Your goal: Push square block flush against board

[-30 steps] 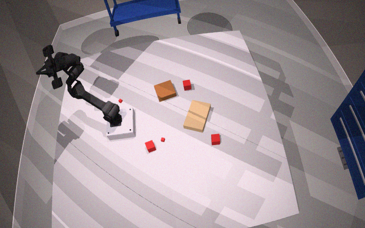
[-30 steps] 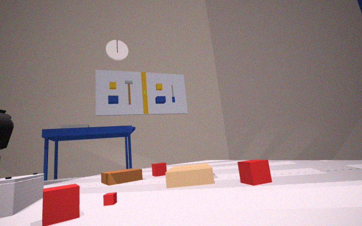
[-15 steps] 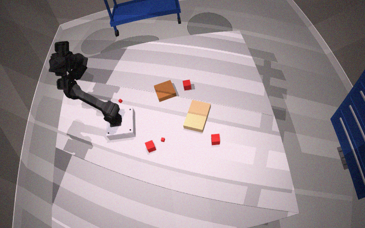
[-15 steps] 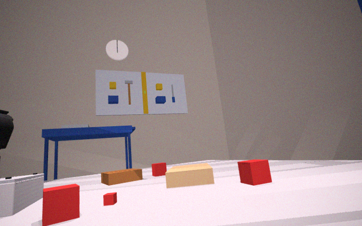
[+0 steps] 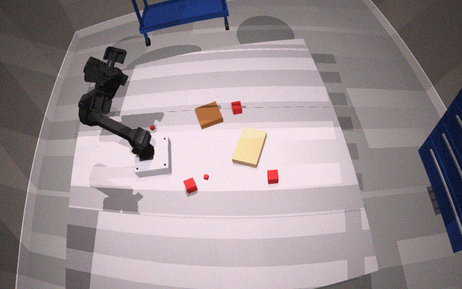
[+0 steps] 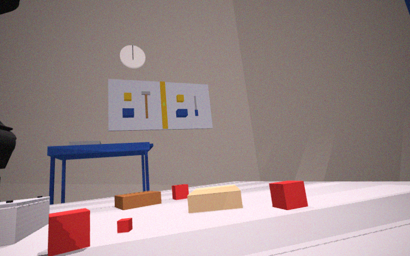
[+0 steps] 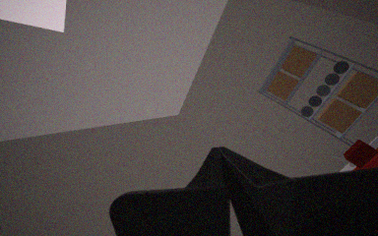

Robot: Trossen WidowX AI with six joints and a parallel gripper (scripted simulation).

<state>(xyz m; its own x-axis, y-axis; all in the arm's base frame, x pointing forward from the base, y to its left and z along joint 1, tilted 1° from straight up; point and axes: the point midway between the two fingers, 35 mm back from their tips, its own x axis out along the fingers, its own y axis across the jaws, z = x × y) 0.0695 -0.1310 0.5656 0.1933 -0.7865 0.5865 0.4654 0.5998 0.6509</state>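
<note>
The square block is 200 mm ahead of my gripper tip, 330 mm to the left of it and 630 mm below it. Also, from my gripper tip: tan board 350 mm ahead, 140 mm to the left, 630 mm below.
</note>
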